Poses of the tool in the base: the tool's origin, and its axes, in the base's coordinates. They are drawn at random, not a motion.
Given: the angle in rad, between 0 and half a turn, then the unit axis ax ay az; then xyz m.
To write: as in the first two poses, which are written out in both.
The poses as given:
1: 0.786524, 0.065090, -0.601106, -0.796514, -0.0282, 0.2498, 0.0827
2: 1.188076, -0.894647, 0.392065, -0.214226, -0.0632, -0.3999, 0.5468
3: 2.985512, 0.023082, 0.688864, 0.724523, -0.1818, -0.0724, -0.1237
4: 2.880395, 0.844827, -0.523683, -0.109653, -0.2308, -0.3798, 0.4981
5: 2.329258, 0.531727, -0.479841, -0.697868, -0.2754, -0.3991, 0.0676
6: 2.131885, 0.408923, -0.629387, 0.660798, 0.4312, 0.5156, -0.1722
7: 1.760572, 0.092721, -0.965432, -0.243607, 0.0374, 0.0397, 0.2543
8: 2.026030, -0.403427, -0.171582, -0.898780, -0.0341, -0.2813, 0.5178
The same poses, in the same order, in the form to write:
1: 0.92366, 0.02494, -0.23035, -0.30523, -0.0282, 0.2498, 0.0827
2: 0.82869, -0.50074, 0.21944, -0.11990, -0.0632, -0.3999, 0.5468
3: 0.07796, 0.02301, 0.68677, 0.72232, -0.1818, -0.0724, -0.1237
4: 0.13023, 0.83763, -0.51922, -0.10872, -0.2308, -0.3798, 0.4981
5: 0.39509, 0.48847, -0.44080, -0.64109, -0.2754, -0.3991, 0.0676
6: 0.48368, 0.35791, -0.55087, 0.57836, 0.4312, 0.5156, -0.1722
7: 0.63693, 0.07148, -0.74427, -0.18780, 0.0374, 0.0397, 0.2543
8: 0.52931, -0.34228, -0.14558, -0.76255, -0.0341, -0.2813, 0.5178
